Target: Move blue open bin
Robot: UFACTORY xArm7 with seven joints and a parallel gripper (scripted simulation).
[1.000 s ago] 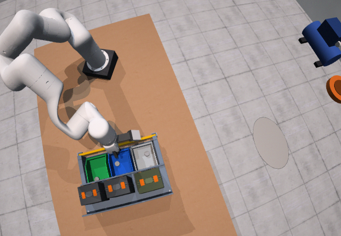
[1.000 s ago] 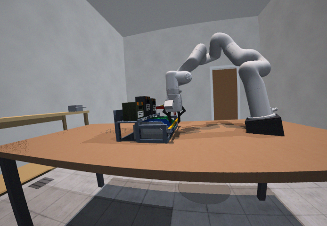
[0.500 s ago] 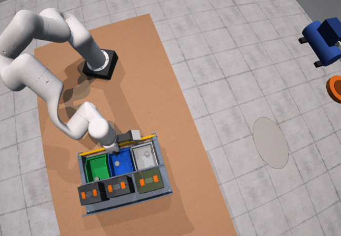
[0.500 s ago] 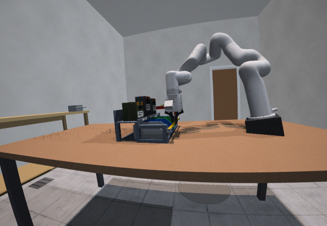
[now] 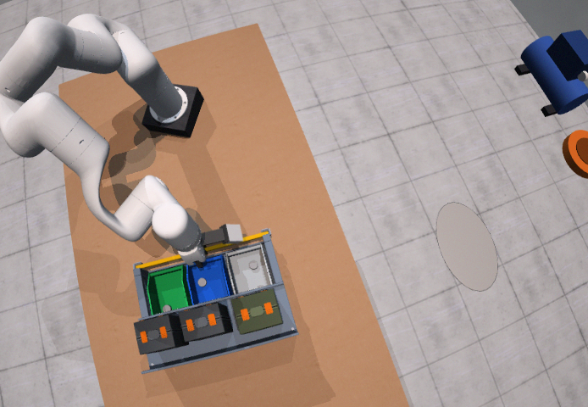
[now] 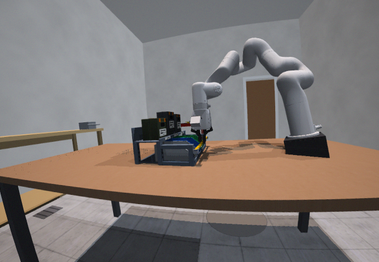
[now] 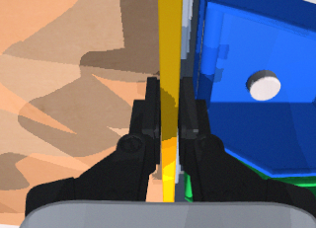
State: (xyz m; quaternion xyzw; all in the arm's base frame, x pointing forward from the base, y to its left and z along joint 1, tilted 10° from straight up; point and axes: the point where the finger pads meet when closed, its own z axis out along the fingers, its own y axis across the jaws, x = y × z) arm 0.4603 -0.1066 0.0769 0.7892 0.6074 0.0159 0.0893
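My hand is 20 mm above the yellow bar. From my hand the other things lie so: green bin 70 mm ahead, 140 mm to the right, 30 mm below; then blue open bin 100 mm ahead, 30 mm to the right, 30 mm below; then grey bin 130 mm ahead, 80 mm to the left, 30 mm below.
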